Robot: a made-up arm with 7 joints.
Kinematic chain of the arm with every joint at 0, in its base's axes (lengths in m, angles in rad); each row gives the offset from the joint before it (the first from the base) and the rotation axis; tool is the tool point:
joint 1: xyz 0 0 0.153 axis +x
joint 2: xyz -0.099 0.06 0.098 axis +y
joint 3: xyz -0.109 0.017 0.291 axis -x
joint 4: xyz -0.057 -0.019 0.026 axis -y
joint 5: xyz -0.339 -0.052 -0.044 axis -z
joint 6: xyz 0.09 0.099 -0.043 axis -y
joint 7: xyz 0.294 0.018 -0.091 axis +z
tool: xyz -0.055 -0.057 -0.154
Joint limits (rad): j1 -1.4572..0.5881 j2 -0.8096..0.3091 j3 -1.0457..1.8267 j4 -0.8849..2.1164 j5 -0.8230..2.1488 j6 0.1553..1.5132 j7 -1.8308..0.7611
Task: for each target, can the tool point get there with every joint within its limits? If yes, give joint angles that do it. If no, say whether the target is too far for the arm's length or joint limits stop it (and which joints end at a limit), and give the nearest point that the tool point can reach.
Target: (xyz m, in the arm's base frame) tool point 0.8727 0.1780 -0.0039
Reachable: no: joint limits stop it (at a limit: joint 1, joint 3, joint 4, joint 5, joint 6, joint 7) | nearest point 0.3248 0.1354 0.0658 | short by 0.554 m
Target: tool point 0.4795 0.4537 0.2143
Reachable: no: joint limits stop it (at a limit: joint 1, joint 2, joint 4, joint 5, joint 6) | nearest point 0.4280 0.6720 0.3164 | short by 0.246 m
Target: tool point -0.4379 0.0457 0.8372
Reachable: yes | joints -0.3871 -0.1327 0.7111 -0.5740 1.1072 0.9467 -0.1578
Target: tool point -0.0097 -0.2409 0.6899
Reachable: yes | joints 0.2537 0.0532 0.8873 1.3734 0.7461 0.3833 -0.5147
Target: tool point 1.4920 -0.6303 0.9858
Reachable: no: too far | nearest point 0.4790 -0.4514 0.7495 | short by 1.055 m
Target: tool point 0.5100 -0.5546 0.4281
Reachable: no: joint limits stop it (at a limit: joint 1, joint 2, joint 4, joint 5, joint 6) | nearest point 0.4242 -0.5897 0.4532 | short by 0.096 m
